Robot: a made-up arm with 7 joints.
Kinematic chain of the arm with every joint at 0, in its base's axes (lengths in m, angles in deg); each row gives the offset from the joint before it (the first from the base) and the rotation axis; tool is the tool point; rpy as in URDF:
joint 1: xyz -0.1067 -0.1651 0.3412 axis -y
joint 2: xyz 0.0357 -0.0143 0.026 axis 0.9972 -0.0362 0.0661
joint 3: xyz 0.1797 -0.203 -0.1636 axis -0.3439 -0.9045 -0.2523
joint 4: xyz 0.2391 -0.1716 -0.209 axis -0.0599 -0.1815 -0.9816
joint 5: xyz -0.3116 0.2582 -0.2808 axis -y
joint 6: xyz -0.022 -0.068 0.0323 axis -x
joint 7: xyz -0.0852 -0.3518 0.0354 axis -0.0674 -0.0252 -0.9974
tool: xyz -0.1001 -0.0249 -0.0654 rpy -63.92 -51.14 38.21
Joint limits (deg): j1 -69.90..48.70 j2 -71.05..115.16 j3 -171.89..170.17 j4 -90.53..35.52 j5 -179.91..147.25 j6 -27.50..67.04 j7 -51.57..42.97
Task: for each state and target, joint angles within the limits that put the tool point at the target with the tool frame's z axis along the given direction. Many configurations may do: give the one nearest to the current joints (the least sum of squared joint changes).
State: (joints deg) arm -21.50 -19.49 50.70 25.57 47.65 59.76 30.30
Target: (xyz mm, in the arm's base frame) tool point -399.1 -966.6 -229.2 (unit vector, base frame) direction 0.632 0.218 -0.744
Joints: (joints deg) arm -50.78 -32.05 35.42 14.22 87.71 67.04 40.43
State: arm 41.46 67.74 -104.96 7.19 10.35 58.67 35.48
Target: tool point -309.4 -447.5 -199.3 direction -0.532 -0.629 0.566
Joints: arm -1.51 66.36 -97.85 1.47 37.53 39.48 8.80
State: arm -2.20 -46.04 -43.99 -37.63 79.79 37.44 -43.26
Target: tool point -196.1 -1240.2 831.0 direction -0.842 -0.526 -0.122
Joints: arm -7.63 -65.41 -24.92 -48.48 86.23 39.05 -29.27
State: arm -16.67 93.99 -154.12 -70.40 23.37 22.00 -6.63
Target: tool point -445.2 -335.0 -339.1 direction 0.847 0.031 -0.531
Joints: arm -15.47 62.88 -167.38 -41.84 -16.37 13.44 20.91
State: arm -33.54 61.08 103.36 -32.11 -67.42 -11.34 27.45
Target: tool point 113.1 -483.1 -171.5 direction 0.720 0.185 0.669
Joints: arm -5.64 44.86 95.77 -12.26 -130.36 -25.83 42.97
